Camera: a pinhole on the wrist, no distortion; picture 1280 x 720 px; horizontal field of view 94.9 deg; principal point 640.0 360.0 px. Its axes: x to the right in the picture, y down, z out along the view. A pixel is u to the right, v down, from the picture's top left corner.
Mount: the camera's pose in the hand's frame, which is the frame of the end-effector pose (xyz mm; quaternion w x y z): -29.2 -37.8 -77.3 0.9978 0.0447 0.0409 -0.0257
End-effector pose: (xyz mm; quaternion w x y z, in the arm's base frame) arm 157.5 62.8 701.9 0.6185 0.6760 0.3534 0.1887
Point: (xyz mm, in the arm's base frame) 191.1 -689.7 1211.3
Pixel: outside the picture
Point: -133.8 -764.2 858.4
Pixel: outside the picture
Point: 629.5 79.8 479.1
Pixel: 1106.2 356.4
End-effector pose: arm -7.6 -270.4 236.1 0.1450 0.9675 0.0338 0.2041
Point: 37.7 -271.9 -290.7
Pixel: 456.0 281.6
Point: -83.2 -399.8 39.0
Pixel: 240.9 657.1
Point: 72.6 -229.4 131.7
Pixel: 797.1 326.6
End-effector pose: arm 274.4 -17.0 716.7 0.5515 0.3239 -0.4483 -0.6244
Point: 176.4 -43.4 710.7
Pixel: 853.0 398.7
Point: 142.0 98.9 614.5
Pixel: 386.3 55.1
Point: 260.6 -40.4 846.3
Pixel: outside the picture
